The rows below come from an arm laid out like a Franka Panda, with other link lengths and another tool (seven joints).
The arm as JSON. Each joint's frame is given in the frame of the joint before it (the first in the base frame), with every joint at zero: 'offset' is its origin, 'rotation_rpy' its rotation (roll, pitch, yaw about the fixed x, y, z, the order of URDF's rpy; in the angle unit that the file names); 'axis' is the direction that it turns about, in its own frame. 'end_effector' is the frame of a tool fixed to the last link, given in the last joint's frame.
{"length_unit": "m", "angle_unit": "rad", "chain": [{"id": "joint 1", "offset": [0.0, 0.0, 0.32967], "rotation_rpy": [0.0, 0.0, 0.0], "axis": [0.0, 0.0, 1.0]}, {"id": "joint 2", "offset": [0.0, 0.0, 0.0], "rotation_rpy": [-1.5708, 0.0, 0.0], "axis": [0.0, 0.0, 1.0]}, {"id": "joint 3", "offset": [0.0, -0.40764, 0.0], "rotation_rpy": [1.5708, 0.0, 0.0], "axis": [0.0, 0.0, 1.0]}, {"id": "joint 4", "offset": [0.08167, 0.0, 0.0], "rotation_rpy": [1.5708, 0.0, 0.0], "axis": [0.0, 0.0, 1.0]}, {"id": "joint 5", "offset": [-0.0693, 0.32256, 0.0], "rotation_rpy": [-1.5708, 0.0, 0.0], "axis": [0.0, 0.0, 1.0]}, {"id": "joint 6", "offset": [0.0, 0.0, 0.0], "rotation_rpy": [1.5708, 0.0, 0.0], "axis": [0.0, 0.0, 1.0]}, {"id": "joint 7", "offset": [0.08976, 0.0, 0.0], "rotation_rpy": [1.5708, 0.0, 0.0], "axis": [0.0, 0.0, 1.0]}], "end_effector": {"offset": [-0.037, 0.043, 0.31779], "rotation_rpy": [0.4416, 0.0, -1.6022]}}
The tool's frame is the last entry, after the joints.
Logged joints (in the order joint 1, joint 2, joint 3, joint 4, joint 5, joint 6, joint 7), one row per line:
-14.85, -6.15, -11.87, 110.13, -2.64, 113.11, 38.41
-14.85, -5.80, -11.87, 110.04, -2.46, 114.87, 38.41
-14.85, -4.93, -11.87, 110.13, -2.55, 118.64, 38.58
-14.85, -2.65, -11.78, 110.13, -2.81, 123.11, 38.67
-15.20, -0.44, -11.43, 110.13, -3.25, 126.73, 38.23
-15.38, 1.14, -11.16, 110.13, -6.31, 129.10, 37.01
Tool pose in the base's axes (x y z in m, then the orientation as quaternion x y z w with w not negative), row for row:
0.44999, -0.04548, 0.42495, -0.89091, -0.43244, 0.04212, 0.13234
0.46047, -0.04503, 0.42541, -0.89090, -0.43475, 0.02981, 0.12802
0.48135, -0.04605, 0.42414, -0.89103, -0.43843, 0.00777, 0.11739
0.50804, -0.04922, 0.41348, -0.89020, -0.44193, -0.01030, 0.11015
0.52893, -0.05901, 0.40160, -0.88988, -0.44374, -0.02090, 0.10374
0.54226, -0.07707, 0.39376, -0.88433, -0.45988, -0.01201, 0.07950
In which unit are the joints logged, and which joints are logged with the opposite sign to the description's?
The joints are logged in degrees. Opposite sign: joint 3, joint 4.
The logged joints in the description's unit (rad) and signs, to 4 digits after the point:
-0.2592, -0.1073, 0.2072, -1.9221, -0.0461, 1.9741, 0.6704
-0.2592, -0.1012, 0.2072, -1.9206, -0.0429, 2.0049, 0.6704
-0.2592, -0.0860, 0.2072, -1.9221, -0.0445, 2.0707, 0.6733
-0.2592, -0.0463, 0.2056, -1.9221, -0.0490, 2.1487, 0.6749
-0.2653, -0.0077, 0.1995, -1.9221, -0.0567, 2.2119, 0.6672
-0.2684, 0.0199, 0.1948, -1.9221, -0.1101, 2.2532, 0.6459

